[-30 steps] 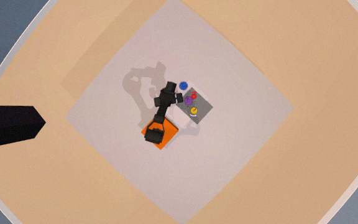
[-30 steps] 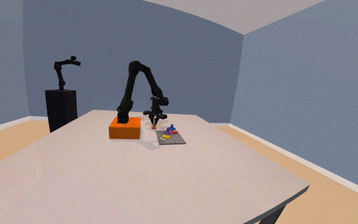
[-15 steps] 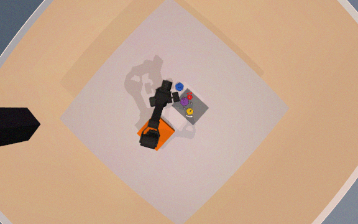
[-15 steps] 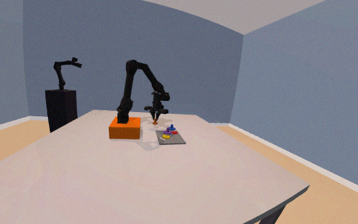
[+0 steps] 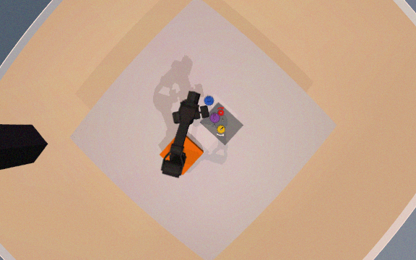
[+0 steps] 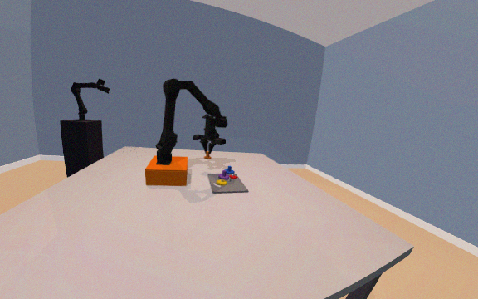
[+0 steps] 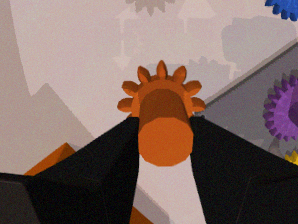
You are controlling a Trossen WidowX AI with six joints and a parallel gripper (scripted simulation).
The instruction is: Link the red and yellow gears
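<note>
Now: gripper tip 180 mm to the left of the yellow gear, 100 mm above it and 60 mm short of it. From my gripper tip the other things lie so: orange gear: 10 mm below; then blue gear: 140 mm ahead, 100 mm below; then purple gear: 100 mm to the right, 90 mm below, 90 mm ahead.
</note>
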